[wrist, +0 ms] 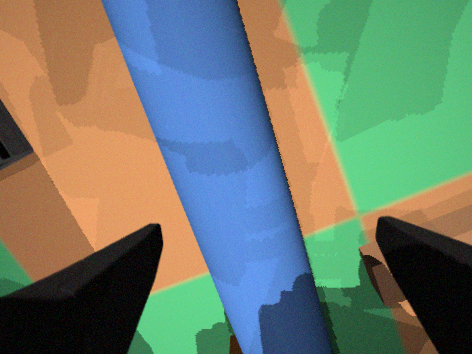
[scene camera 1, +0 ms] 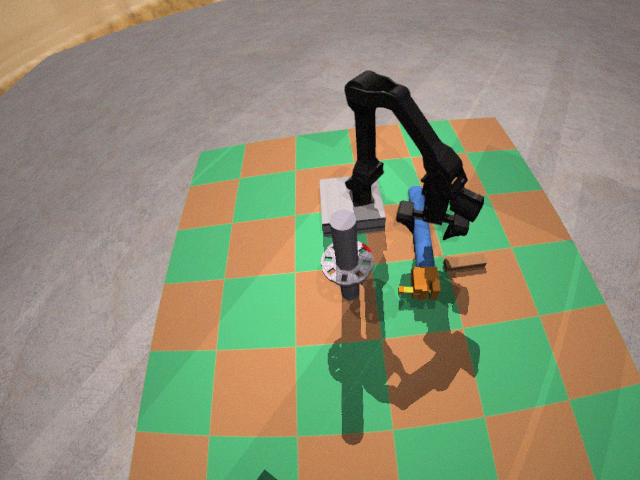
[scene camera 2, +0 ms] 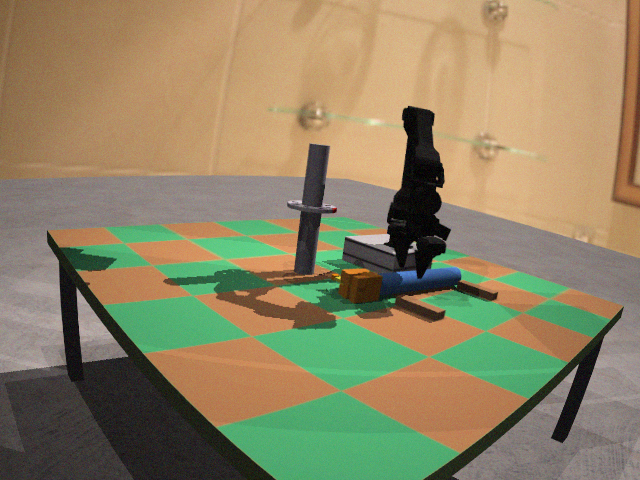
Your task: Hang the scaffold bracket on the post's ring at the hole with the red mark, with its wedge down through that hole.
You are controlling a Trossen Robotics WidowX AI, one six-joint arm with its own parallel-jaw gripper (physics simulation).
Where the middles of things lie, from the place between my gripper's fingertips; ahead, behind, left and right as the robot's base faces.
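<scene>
Grey post (scene camera 2: 318, 155): 110 mm above my hand, 250 mm to the right of it, 80 mm ahead of it. Scaffold bracket (scene camera 2: 366, 286): 20 mm below my hand, 20 mm behind it, 30 mm to the right of it. Going by their middles, scaffold bracket nearest to my hand of the things named here.
</scene>
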